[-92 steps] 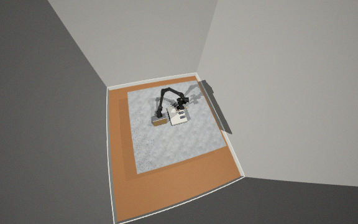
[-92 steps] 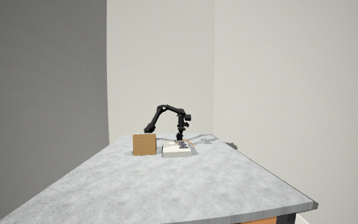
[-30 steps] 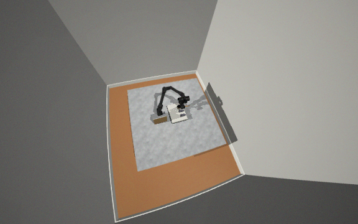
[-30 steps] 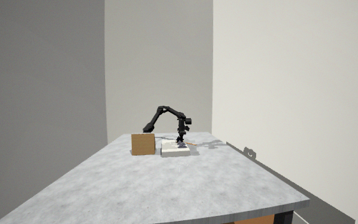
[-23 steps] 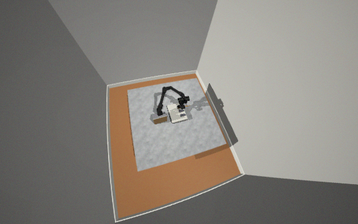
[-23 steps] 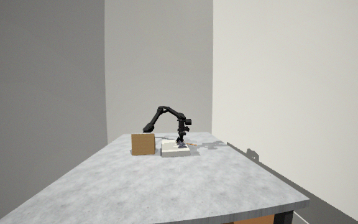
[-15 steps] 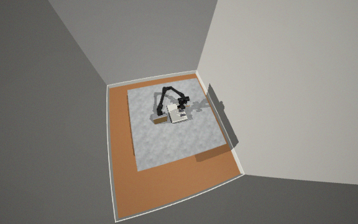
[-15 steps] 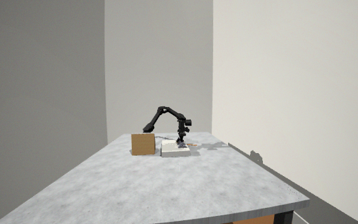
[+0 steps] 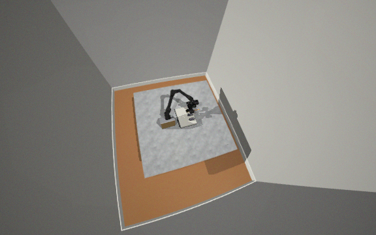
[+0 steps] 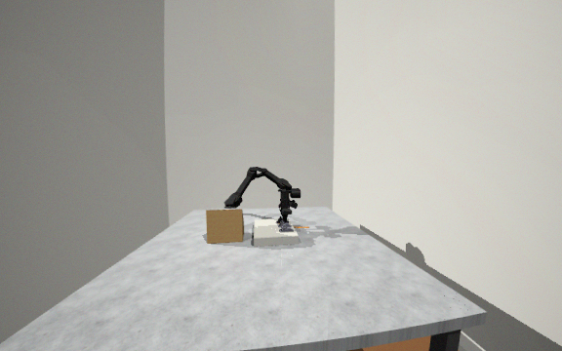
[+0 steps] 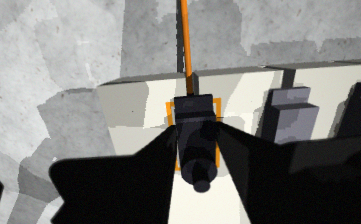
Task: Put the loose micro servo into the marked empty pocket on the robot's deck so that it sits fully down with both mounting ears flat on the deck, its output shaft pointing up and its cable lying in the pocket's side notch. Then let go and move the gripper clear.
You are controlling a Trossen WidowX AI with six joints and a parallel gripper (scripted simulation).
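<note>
Right now my gripper tip is 130 mm past the cream deck, 60 mm to the left of it and 30 mm above it.
</note>
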